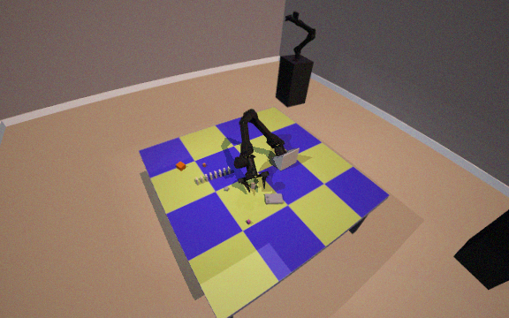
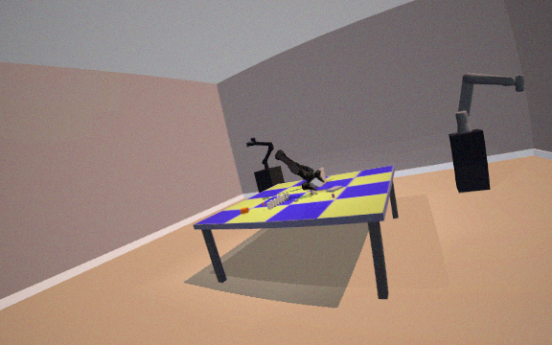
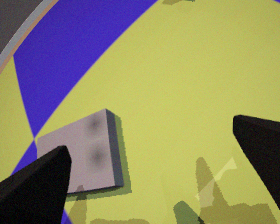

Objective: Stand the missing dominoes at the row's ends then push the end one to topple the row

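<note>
My gripper tip is now 90 mm past the flat grey slab, 60 mm to the right of it and 50 mm above it. From my gripper tip the other things lie so: small magenta piece: 140 mm to the left, 130 mm ahead, 50 mm below; small grey piece: 150 mm ahead, 130 mm to the right, 50 mm below; small red piece: 390 mm to the right, 200 mm ahead, 50 mm below.
</note>
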